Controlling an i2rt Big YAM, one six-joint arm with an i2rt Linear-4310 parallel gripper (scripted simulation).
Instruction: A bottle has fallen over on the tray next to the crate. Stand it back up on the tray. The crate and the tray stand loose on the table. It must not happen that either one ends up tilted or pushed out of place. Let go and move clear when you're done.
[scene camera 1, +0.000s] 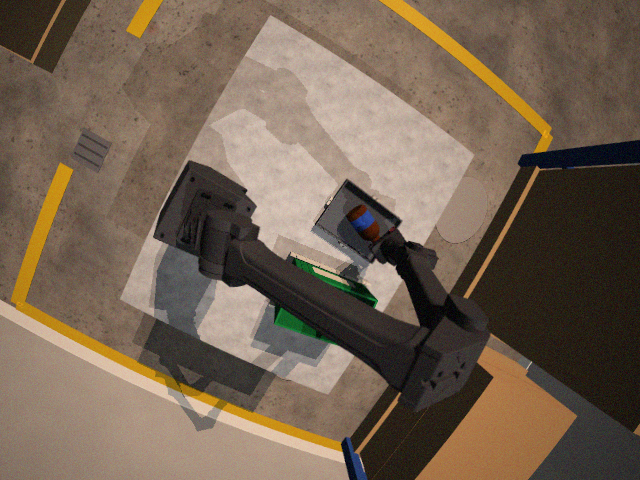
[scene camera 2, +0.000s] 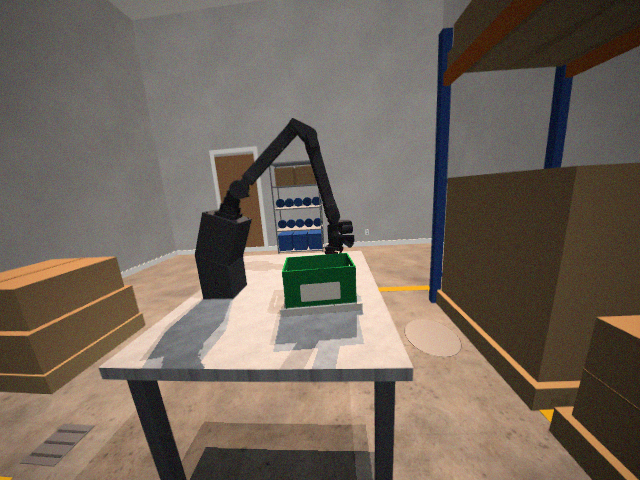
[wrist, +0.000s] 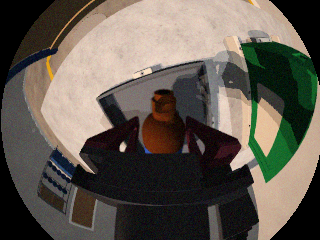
Labels:
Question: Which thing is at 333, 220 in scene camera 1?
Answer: A grey tray.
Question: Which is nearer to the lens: the brown bottle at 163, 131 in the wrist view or the grey tray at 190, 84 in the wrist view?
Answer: The brown bottle.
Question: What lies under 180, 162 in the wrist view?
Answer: My gripper.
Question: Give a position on a green crate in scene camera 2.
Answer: At 315, 280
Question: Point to a green crate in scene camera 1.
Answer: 333, 279

